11 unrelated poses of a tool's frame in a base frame.
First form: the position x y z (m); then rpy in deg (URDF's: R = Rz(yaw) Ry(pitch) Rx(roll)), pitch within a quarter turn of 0, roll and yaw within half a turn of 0.
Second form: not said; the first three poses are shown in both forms.
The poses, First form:
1: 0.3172, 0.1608, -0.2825, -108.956, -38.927, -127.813
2: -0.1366, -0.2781, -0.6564, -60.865, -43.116, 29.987
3: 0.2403, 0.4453, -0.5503, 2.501, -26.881, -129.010
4: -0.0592, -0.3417, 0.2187, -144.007, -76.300, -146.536
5: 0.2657, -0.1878, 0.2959, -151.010, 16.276, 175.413
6: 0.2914, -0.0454, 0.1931, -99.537, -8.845, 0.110
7: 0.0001, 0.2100, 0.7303, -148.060, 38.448, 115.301
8: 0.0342, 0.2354, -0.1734, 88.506, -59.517, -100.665
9: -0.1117, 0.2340, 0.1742, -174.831, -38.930, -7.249
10: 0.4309, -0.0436, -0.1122, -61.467, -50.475, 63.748
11: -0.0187, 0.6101, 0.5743, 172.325, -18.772, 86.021
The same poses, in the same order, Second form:
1: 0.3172, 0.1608, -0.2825, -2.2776, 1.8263, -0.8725
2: -0.1366, -0.2781, -0.6564, -2.3909, 1.2075, 2.4582
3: 0.2403, 0.4453, -0.5503, 3.0557, 0.4710, 0.9862
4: -0.0592, -0.3417, 0.2187, -2.9993, 1.7636, -1.9156
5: 0.2657, -0.1878, 0.2959, -1.0286, 2.5674, -1.1826
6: 0.2914, -0.0454, 0.1931, -1.7273, 1.7353, 1.5469
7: 0.0001, 0.2100, 0.7303, -0.5878, 2.2978, -1.9159
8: 0.0342, 0.2354, -0.1734, 2.6097, 1.5576, 2.9330
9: -0.1117, 0.2340, 0.1742, -3.0305, 2.4571, 0.0165
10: 0.4309, -0.0436, -0.1122, -2.5144, 1.2619, 3.0805
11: -0.0187, 0.6101, 0.5743, 2.7672, 2.7885, 1.1048
